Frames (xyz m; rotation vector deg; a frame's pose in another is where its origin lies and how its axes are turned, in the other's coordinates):
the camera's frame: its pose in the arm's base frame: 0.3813 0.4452 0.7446 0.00 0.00 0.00
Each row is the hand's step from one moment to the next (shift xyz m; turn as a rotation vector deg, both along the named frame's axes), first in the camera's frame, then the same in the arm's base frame.
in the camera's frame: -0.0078 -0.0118 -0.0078 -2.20 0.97 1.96
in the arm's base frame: -0.0078 -0.0118 -0.0078 -2.20 0.97 1.96
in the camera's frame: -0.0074 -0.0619 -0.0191 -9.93 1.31 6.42
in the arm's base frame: -0.0074 -0.0619 -0.0191 -9.93 1.31 6.42
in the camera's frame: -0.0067 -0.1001 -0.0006 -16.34 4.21 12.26
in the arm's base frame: -0.0067 -0.1001 -0.0006 -16.34 4.21 12.26
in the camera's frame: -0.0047 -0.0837 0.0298 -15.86 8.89 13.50
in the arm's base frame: -0.0047 -0.0837 0.0298 -15.86 8.89 13.50
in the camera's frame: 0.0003 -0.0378 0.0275 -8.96 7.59 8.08
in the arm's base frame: 0.0003 -0.0378 0.0275 -8.96 7.59 8.08
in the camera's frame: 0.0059 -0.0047 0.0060 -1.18 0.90 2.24
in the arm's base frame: 0.0059 -0.0047 0.0060 -1.18 0.90 2.24
